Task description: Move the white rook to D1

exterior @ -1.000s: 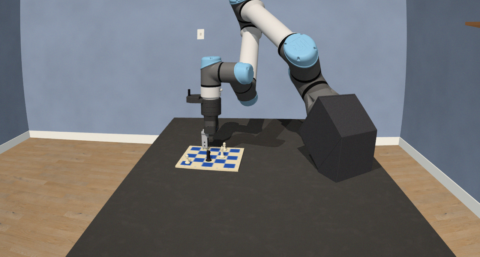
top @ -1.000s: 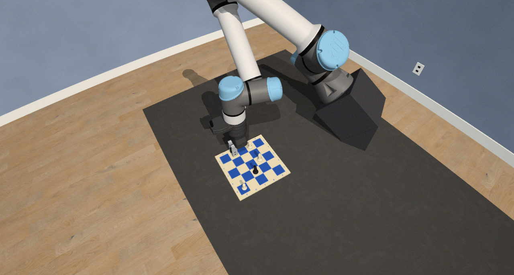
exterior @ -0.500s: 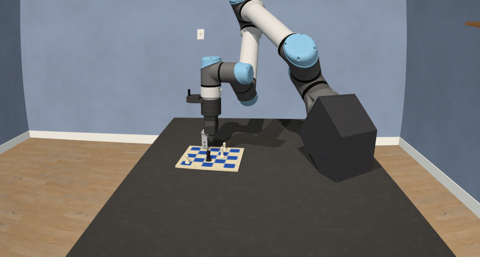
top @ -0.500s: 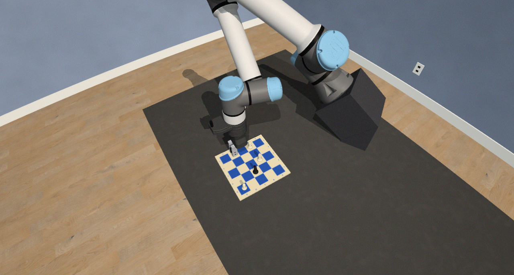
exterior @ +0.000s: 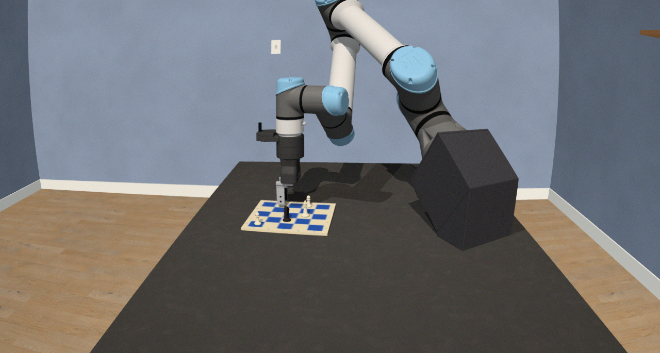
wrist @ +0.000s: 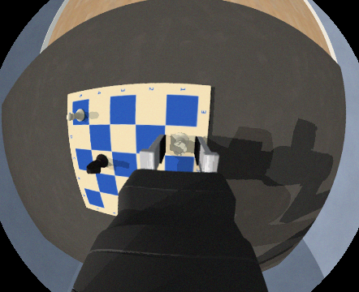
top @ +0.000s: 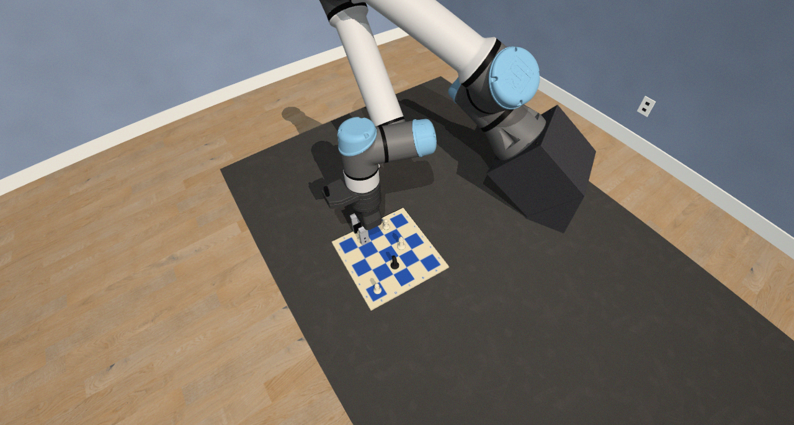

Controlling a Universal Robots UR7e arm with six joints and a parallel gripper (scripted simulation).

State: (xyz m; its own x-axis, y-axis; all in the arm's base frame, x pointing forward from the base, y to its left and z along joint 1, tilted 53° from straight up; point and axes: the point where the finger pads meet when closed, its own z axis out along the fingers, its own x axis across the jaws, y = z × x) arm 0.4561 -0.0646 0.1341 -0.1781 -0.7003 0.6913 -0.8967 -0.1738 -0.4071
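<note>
Now: the white rook 10 mm below my hand. Also, from my hand: black piece: 10 mm behind, 120 mm to the left, 10 mm below; then blue-and-cream chessboard: 20 mm behind, 80 mm to the left, 30 mm below.
</note>
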